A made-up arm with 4 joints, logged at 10 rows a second.
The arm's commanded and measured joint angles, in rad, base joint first. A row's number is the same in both.
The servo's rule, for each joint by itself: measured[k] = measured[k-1] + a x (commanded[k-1-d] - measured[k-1]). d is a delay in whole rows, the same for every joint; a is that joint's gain. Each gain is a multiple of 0.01, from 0.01 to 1. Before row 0 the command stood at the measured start. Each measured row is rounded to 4 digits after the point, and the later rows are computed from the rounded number. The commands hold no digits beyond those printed.
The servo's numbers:
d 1
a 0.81 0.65 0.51 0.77
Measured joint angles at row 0:
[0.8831 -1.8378 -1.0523 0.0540]
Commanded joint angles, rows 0 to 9:
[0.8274 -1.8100 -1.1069 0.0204]
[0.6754 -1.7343 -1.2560 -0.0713]
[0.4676 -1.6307 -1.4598 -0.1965]
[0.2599 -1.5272 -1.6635 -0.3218]
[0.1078 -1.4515 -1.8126 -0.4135]
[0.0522 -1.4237 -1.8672 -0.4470]
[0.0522 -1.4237 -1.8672 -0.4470]
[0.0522 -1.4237 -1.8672 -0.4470]
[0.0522 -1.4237 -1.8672 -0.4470]
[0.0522 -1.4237 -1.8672 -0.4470]
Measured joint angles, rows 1 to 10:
[0.8831 -1.8378 -1.0523 0.0540]
[0.8380 -1.8197 -1.0801 0.0281]
[0.7063 -1.7642 -1.1698 -0.0484]
[0.5130 -1.6774 -1.3177 -0.1624]
[0.3080 -1.5798 -1.4941 -0.2851]
[0.1458 -1.4964 -1.6565 -0.3840]
[0.0700 -1.4491 -1.7640 -0.4325]
[0.0556 -1.4326 -1.8166 -0.4437]
[0.0528 -1.4268 -1.8424 -0.4462]
[0.0523 -1.4248 -1.8550 -0.4468]

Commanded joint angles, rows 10 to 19:
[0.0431 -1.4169 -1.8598 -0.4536]
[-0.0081 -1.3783 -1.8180 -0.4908]
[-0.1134 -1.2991 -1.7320 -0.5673]
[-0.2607 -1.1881 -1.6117 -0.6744]
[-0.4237 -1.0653 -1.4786 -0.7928]
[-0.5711 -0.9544 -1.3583 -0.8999]
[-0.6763 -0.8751 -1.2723 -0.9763]
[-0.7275 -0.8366 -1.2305 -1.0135]
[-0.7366 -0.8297 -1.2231 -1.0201]
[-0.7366 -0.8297 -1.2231 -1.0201]
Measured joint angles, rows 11 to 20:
[0.0522 -1.4241 -1.8612 -0.4470]
[0.0448 -1.4194 -1.8605 -0.4521]
[0.0020 -1.3927 -1.8388 -0.4819]
[-0.0915 -1.3319 -1.7843 -0.5477]
[-0.2286 -1.2384 -1.6963 -0.6453]
[-0.3866 -1.1259 -1.5853 -0.7589]
[-0.5360 -1.0144 -1.4695 -0.8675]
[-0.6496 -0.9239 -1.3689 -0.9513]
[-0.7127 -0.8672 -1.2983 -0.9992]
[-0.7321 -0.8428 -1.2599 -1.0153]

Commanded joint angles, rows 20 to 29:
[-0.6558 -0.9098 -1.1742 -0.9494]
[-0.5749 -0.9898 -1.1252 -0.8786]
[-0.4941 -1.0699 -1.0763 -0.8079]
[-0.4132 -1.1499 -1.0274 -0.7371]
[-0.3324 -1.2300 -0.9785 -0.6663]
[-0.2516 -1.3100 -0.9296 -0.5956]
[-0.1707 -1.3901 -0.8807 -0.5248]
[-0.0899 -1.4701 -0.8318 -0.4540]
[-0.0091 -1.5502 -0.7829 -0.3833]
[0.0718 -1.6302 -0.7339 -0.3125]
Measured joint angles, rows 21 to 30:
[-0.7357 -0.8343 -1.2411 -1.0190]
[-0.6710 -0.8834 -1.2070 -0.9654]
[-0.5932 -0.9526 -1.1653 -0.8986]
[-0.5129 -1.0288 -1.1199 -0.8288]
[-0.4321 -1.1075 -1.0727 -0.7582]
[-0.3513 -1.1871 -1.0247 -0.6874]
[-0.2705 -1.2670 -0.9762 -0.6167]
[-0.1897 -1.3470 -0.9275 -0.5459]
[-0.1089 -1.4270 -0.8787 -0.4751]
[-0.0281 -1.5071 -0.8298 -0.4044]

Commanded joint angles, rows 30 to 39:
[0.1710 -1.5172 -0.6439 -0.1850]
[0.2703 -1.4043 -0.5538 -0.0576]
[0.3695 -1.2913 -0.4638 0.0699]
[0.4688 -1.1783 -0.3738 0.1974]
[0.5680 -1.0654 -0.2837 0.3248]
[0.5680 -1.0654 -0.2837 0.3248]
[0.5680 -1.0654 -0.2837 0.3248]
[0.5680 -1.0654 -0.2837 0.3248]
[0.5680 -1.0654 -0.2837 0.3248]
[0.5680 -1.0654 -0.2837 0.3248]
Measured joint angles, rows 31 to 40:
[0.0528 -1.5871 -0.7809 -0.3336]
[0.1485 -1.5417 -0.7110 -0.2192]
[0.2472 -1.4524 -0.6308 -0.0948]
[0.3463 -1.3477 -0.5456 0.0320]
[0.4455 -1.2376 -0.4580 0.1594]
[0.5447 -1.1257 -0.3691 0.2868]
[0.5636 -1.0865 -0.3255 0.3161]
[0.5672 -1.0728 -0.3042 0.3228]
[0.5678 -1.0680 -0.2937 0.3243]
[0.5680 -1.0663 -0.2886 0.3247]

